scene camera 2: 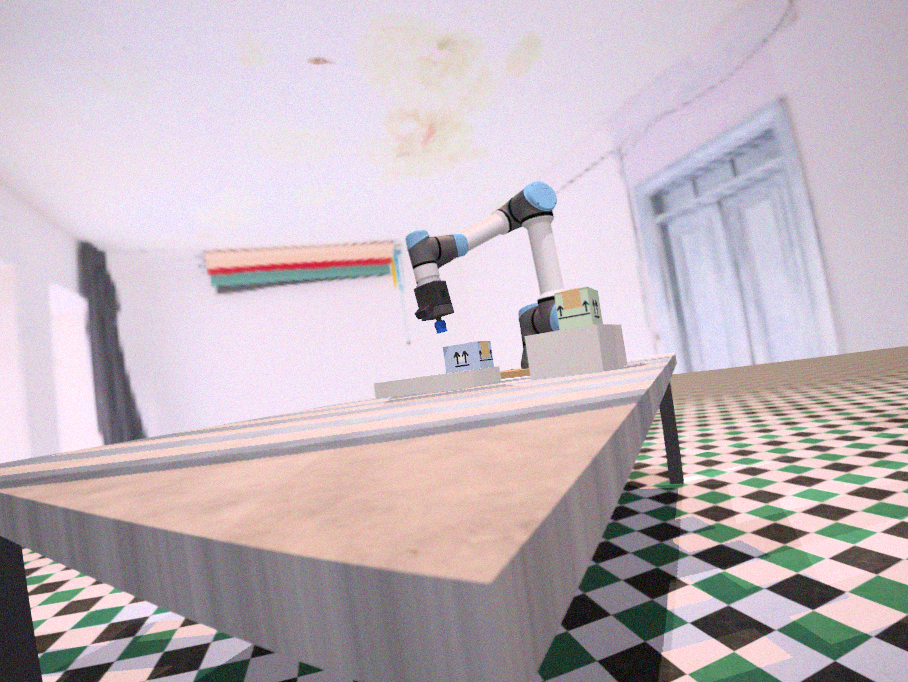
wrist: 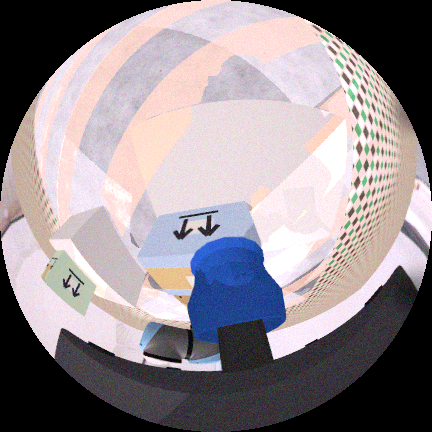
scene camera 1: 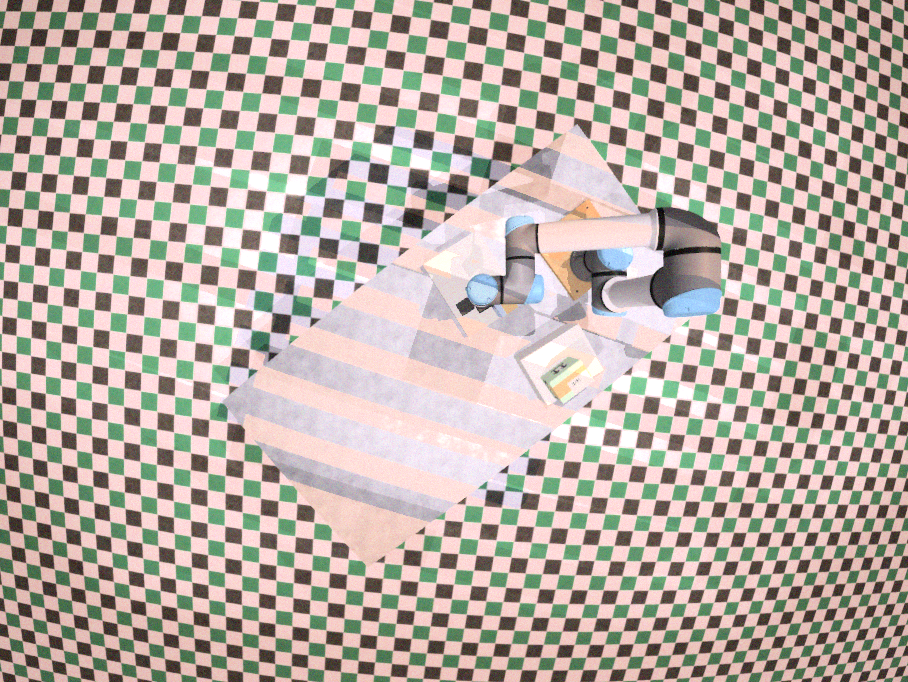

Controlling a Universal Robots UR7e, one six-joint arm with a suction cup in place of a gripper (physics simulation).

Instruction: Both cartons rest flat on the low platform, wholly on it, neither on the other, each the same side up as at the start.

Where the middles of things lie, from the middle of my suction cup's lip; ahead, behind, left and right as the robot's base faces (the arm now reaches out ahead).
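There's a tall block (scene camera 1: pixel 568 340) that's 130 mm below my suction cup, 360 mm to the left of it and 140 mm behind it. The low platform (scene camera 1: pixel 451 270) is here too, 20 mm behind my suction cup, 60 mm to the right of it and 160 mm below it.
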